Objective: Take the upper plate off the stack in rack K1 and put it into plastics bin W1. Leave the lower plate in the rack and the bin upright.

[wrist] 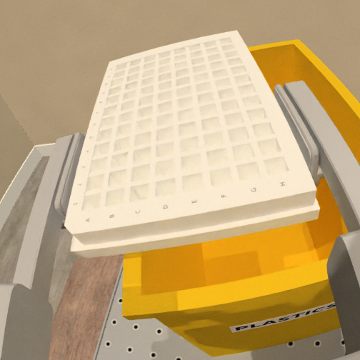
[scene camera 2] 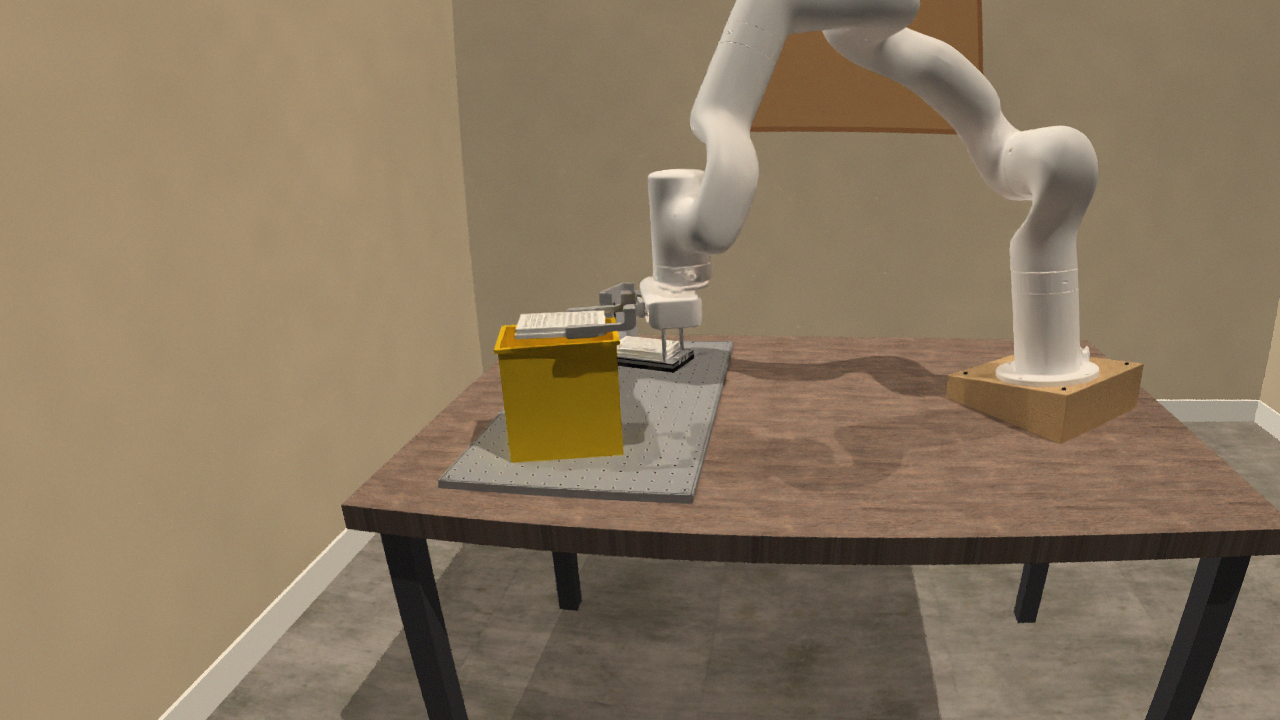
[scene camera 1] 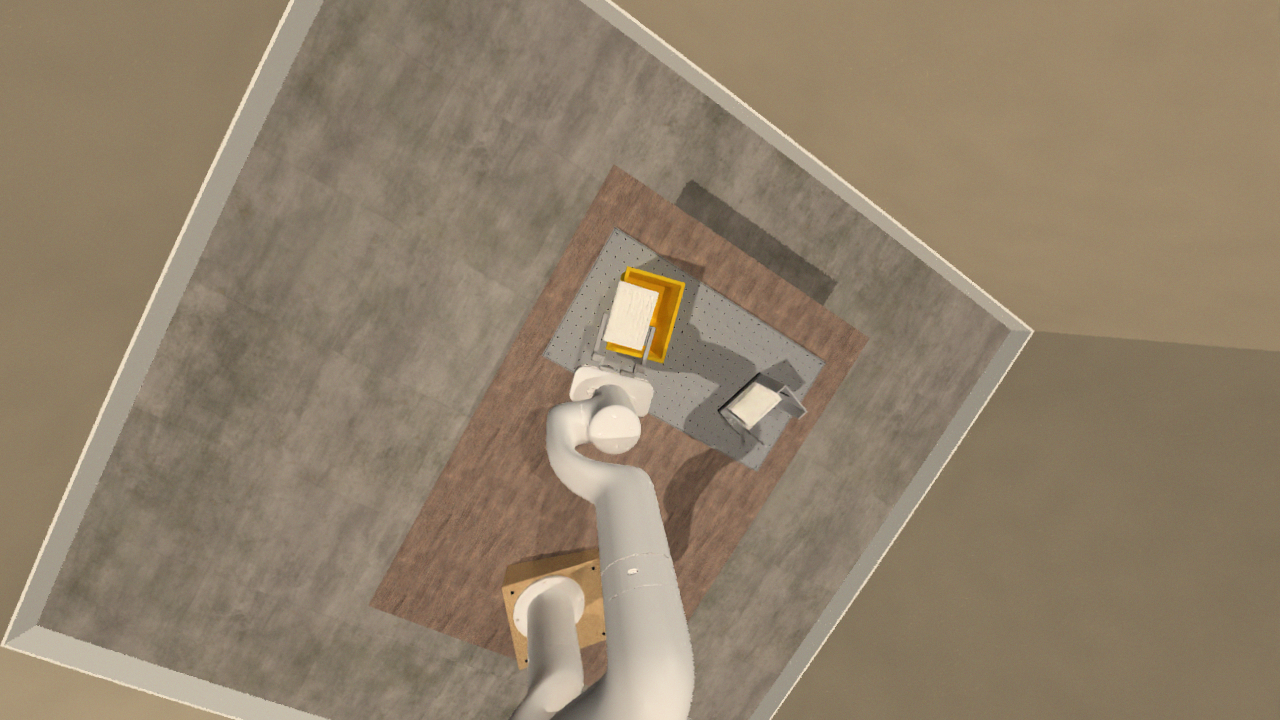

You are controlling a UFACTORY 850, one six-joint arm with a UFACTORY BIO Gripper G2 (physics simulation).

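Observation:
My gripper (scene camera 1: pixel 624 334) (scene camera 2: pixel 570 322) (wrist: pixel 183 149) is shut on the upper plate (scene camera 1: pixel 632 313) (scene camera 2: pixel 562 321) (wrist: pixel 185 120), a white well plate held by its two long sides and about level. The plate is close above the rim of the yellow bin W1 (scene camera 1: pixel 674 322) (scene camera 2: pixel 562 402) (wrist: pixel 280 325), covering the opening's left part and the left rim in the first scene view. Whether it touches the rim cannot be told. The bin stands upright, its label facing the wrist camera. The lower plate (scene camera 1: pixel 754 403) (scene camera 2: pixel 651 347) lies in rack K1 (scene camera 2: pixel 682 360), clear of my gripper.
Bin and rack stand on a grey perforated board (scene camera 1: pixel 680 391) (scene camera 2: pixel 666 447) (wrist: pixel 145 345) on the wooden table (scene camera 1: pixel 501 465) (scene camera 2: pixel 895 483). The rack has thin upright posts. The arm's base stands on a wooden block (scene camera 1: pixel 592 617) (scene camera 2: pixel 1020 411).

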